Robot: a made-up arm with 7 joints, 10 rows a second.
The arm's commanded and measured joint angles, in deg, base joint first. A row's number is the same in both.
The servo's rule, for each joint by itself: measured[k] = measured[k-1] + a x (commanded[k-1-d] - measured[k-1]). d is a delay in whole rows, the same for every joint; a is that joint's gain. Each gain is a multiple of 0.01, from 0.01 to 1. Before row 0 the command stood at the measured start. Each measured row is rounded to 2 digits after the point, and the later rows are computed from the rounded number. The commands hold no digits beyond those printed.
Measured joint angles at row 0: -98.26 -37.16 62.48 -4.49 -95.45 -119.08 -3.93
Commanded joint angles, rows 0 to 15: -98.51 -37.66 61.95 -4.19 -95.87 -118.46 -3.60; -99.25 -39.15 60.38 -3.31 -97.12 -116.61 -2.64; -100.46 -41.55 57.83 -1.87 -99.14 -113.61 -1.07; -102.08 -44.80 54.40 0.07 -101.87 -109.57 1.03; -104.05 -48.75 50.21 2.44 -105.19 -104.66 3.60; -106.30 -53.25 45.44 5.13 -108.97 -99.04 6.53; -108.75 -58.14 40.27 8.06 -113.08 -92.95 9.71; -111.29 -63.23 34.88 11.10 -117.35 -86.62 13.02; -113.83 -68.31 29.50 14.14 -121.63 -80.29 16.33; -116.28 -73.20 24.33 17.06 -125.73 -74.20 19.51; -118.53 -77.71 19.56 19.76 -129.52 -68.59 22.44; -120.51 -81.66 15.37 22.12 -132.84 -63.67 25.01; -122.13 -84.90 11.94 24.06 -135.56 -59.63 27.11; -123.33 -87.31 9.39 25.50 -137.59 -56.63 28.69; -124.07 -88.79 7.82 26.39 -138.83 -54.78 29.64; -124.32 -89.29 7.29 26.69 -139.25 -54.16 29.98
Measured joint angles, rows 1 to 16: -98.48 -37.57 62.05 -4.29 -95.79 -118.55 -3.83; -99.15 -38.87 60.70 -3.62 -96.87 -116.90 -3.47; -100.29 -41.07 58.38 -2.43 -98.71 -114.10 -2.75; -101.85 -44.13 55.16 -0.73 -101.27 -110.25 -1.62; -103.76 -47.92 51.15 1.43 -104.45 -105.50 -0.05; -105.97 -52.29 46.52 3.95 -108.11 -100.01 1.92; -108.39 -57.09 41.46 6.74 -112.14 -94.01 4.26; -110.91 -62.12 36.13 9.70 -116.36 -87.73 6.89; -113.45 -67.20 30.76 12.72 -120.63 -81.41 9.72; -115.91 -72.12 25.55 15.67 -124.76 -75.28 12.66; -118.19 -76.70 20.70 18.45 -128.62 -69.59 15.59; -120.21 -80.77 16.38 20.95 -132.04 -64.56 18.42; -121.88 -84.16 12.78 23.06 -134.89 -60.37 21.03; -123.14 -86.74 10.03 24.72 -137.08 -57.19 23.33; -123.95 -88.42 8.24 25.86 -138.50 -55.14 25.22; -124.27 -89.13 7.47 26.42 -139.11 -54.31 26.65
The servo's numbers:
d 0
a 0.87 0.82 0.81 0.68 0.81 0.85 0.30

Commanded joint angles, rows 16 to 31: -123.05 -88.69 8.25 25.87 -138.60 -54.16 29.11; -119.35 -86.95 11.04 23.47 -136.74 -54.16 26.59; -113.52 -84.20 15.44 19.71 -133.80 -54.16 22.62; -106.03 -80.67 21.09 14.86 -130.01 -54.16 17.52; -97.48 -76.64 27.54 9.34 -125.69 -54.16 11.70; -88.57 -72.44 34.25 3.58 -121.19 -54.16 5.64; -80.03 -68.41 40.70 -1.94 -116.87 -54.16 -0.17; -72.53 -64.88 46.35 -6.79 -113.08 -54.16 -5.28; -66.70 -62.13 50.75 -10.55 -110.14 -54.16 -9.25; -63.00 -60.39 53.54 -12.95 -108.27 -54.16 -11.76; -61.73 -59.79 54.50 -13.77 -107.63 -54.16 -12.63; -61.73 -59.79 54.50 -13.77 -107.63 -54.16 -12.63; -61.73 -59.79 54.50 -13.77 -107.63 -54.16 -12.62; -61.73 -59.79 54.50 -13.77 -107.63 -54.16 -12.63; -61.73 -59.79 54.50 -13.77 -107.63 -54.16 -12.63; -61.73 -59.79 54.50 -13.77 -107.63 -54.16 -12.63
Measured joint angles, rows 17 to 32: -123.21 -88.77 8.10 26.05 -138.70 -54.18 27.39; -119.85 -87.28 10.48 24.30 -137.11 -54.16 27.15; -114.34 -84.75 14.50 21.18 -134.43 -54.16 25.79; -107.11 -81.40 19.84 16.88 -130.85 -54.16 23.31; -98.73 -77.50 26.08 11.75 -126.67 -54.16 19.83; -89.89 -73.35 32.70 6.19 -122.23 -54.16 15.57; -81.31 -69.30 39.18 0.66 -117.89 -54.16 10.85; -73.67 -65.68 44.99 -4.41 -113.99 -54.16 6.01; -67.61 -62.77 49.66 -8.59 -110.87 -54.16 1.43; -63.60 -60.82 52.80 -11.55 -108.76 -54.16 -2.53; -61.97 -59.98 54.18 -13.06 -107.84 -54.16 -5.56; -61.76 -59.82 54.44 -13.54 -107.67 -54.16 -7.68; -61.73 -59.80 54.49 -13.70 -107.64 -54.16 -9.16; -61.73 -59.79 54.50 -13.75 -107.63 -54.16 -10.20; -61.73 -59.79 54.50 -13.76 -107.63 -54.16 -10.93; -61.73 -59.79 54.50 -13.77 -107.63 -54.16 -11.44
